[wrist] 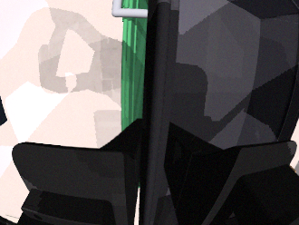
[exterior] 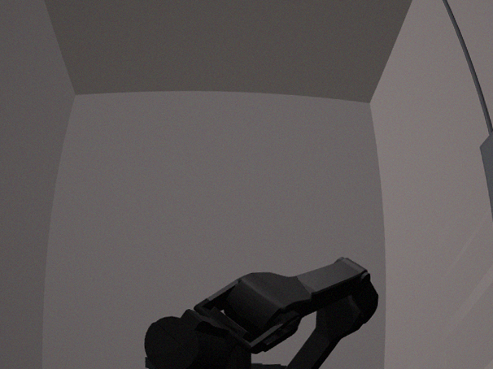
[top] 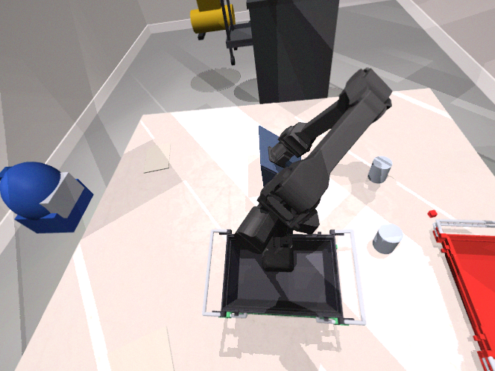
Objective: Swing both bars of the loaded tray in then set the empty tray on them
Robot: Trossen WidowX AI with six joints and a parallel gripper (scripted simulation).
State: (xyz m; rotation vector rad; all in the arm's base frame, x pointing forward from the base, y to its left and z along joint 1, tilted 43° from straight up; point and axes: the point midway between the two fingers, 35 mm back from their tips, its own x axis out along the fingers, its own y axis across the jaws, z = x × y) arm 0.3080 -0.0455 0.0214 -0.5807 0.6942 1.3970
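Now: gripper tip 70 mm short of the black tray, 10 mm to the left of it and 20 mm below it. Round my gripper tip: red block 110 mm behind, 440 mm to the left, 100 mm below.
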